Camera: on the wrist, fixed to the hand. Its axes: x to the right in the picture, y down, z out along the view.
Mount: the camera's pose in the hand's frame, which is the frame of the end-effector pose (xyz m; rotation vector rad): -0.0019 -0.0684 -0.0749 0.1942 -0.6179 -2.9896
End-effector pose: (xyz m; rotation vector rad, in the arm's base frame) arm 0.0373 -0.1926 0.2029 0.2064 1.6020 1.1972
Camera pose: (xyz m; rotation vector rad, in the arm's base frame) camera 0.0064 -0.2703 0.1455 -1.1797 0.0824 -1.2817
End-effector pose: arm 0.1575 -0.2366 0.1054 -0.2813 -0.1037 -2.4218
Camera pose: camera 0.1015 -0.1945 0.0321 0.2731 0.4885 0.7241
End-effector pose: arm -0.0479 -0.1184 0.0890 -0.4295 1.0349 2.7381
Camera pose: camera -0.0125 -0.1179 -0.0061 -0.3104 -0.1745 -0.0887
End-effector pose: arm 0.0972 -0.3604 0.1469 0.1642 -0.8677 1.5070
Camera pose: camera 0.1889 -0.3251 0.1215 1.2775 -0.0769 -1.3735
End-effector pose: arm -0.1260 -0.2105 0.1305 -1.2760 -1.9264 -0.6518
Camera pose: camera -0.1670 -0.2928 0.1733 -1.7646 1.5627 0.5603
